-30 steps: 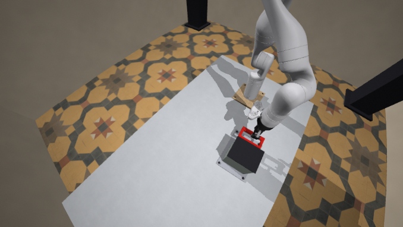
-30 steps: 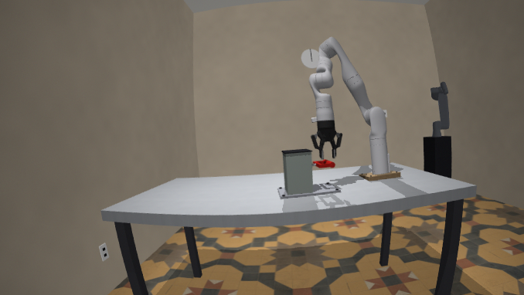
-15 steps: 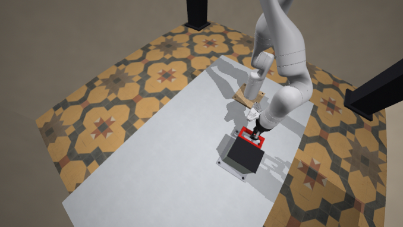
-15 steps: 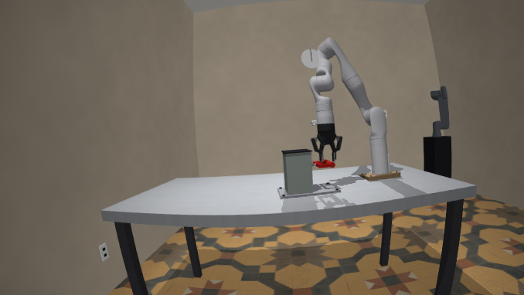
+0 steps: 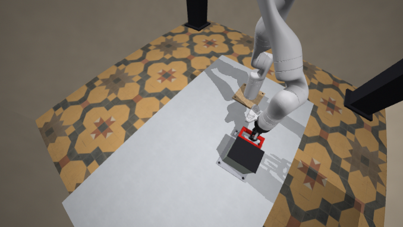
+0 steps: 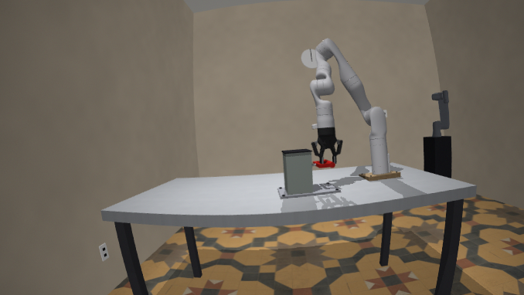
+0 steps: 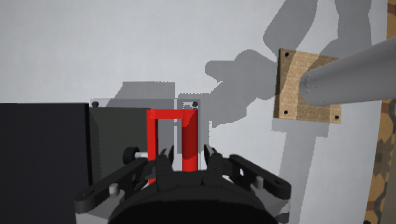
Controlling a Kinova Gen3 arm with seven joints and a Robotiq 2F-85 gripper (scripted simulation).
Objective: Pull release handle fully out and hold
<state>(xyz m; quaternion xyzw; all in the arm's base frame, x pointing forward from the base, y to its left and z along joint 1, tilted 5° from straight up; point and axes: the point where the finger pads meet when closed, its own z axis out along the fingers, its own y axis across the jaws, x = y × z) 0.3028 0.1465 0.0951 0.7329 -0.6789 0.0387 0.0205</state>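
The red handle lies 50 mm ahead of my hand and 10 mm below it.
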